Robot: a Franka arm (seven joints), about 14 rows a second.
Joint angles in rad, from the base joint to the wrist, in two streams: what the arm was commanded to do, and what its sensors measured. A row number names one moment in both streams.
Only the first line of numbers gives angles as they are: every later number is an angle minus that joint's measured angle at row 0.
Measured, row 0:
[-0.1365, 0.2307, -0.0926, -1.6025, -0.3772, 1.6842, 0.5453]
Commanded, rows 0 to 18:
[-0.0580, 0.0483, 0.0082, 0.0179, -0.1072, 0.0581, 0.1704]
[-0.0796, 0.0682, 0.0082, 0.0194, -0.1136, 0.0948, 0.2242]
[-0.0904, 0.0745, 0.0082, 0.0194, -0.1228, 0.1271, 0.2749]
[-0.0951, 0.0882, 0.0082, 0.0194, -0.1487, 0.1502, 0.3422]
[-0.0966, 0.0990, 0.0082, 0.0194, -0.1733, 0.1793, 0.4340]
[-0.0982, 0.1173, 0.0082, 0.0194, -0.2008, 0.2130, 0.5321]
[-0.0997, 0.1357, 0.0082, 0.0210, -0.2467, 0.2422, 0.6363]
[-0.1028, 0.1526, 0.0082, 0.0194, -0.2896, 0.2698, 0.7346]
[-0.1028, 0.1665, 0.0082, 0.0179, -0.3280, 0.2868, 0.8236]
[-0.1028, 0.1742, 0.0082, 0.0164, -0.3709, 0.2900, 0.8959]
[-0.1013, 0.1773, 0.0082, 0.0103, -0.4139, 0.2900, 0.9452]
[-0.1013, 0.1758, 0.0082, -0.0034, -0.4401, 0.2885, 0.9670]
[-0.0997, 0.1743, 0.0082, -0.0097, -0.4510, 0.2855, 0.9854]
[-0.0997, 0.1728, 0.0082, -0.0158, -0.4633, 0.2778, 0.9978]
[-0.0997, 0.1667, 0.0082, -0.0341, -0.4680, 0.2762, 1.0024]
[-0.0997, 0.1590, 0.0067, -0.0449, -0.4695, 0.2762, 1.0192]
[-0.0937, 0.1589, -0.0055, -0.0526, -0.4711, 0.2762, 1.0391]
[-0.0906, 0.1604, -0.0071, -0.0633, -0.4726, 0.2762, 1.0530]
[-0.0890, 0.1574, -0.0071, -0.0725, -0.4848, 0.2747, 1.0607]
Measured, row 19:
[-0.0945, 0.1815, -0.0050, -0.0294, -0.4392, 0.2736, 1.0022]
